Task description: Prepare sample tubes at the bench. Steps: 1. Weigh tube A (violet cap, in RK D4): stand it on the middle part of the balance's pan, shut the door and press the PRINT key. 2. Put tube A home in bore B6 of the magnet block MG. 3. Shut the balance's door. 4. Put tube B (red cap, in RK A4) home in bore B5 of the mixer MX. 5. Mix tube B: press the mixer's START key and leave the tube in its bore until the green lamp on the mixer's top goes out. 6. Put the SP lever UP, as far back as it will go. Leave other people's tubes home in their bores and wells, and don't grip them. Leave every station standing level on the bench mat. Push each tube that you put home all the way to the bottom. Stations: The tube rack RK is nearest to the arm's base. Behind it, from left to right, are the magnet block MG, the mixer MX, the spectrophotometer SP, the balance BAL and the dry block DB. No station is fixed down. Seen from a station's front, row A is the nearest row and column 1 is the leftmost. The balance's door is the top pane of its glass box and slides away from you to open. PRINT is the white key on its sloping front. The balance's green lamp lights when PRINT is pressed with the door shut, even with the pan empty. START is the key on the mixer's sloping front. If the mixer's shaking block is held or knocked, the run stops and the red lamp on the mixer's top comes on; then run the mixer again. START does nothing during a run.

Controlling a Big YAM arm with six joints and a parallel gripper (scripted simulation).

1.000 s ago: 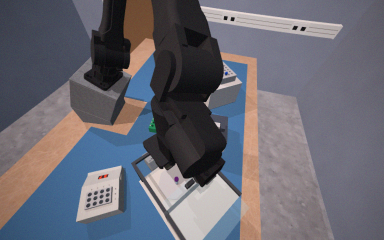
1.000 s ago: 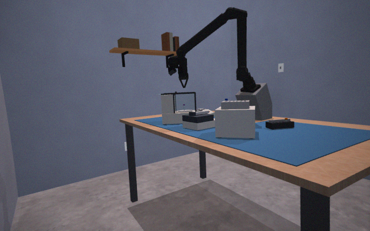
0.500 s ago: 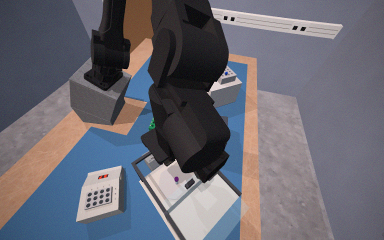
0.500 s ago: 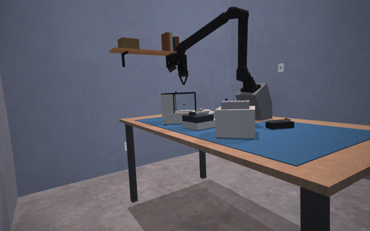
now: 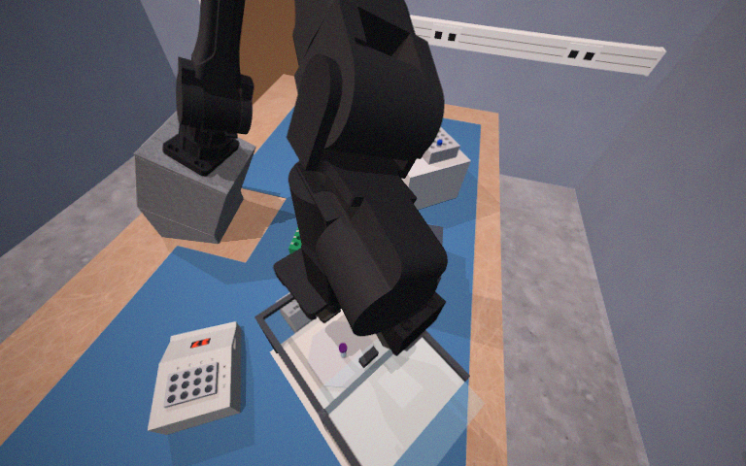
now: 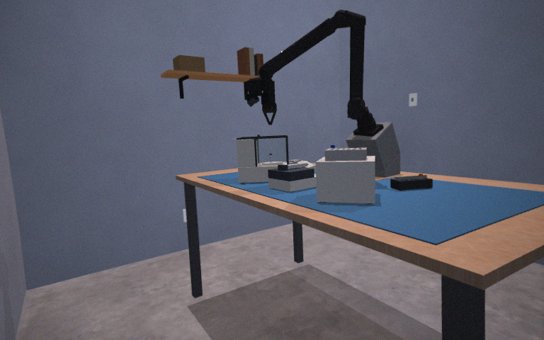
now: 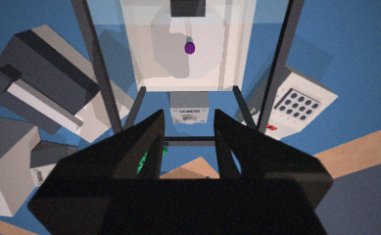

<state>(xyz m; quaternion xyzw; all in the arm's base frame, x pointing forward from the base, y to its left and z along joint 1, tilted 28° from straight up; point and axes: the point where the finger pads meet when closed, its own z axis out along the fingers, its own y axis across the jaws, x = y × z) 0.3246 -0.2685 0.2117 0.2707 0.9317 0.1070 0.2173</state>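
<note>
Now: the balance door 80 mm ahead of my hand, 40 mm to the right of it and 60 mm below it. The rest, counted from my hand: dry block DB (220 mm behind, 90 mm to the right, 240 mm below); SP lever (30 mm ahead, 260 mm to the left, 180 mm below); white print key (130 mm behind, 80 mm to the left, 210 mm below).
</note>
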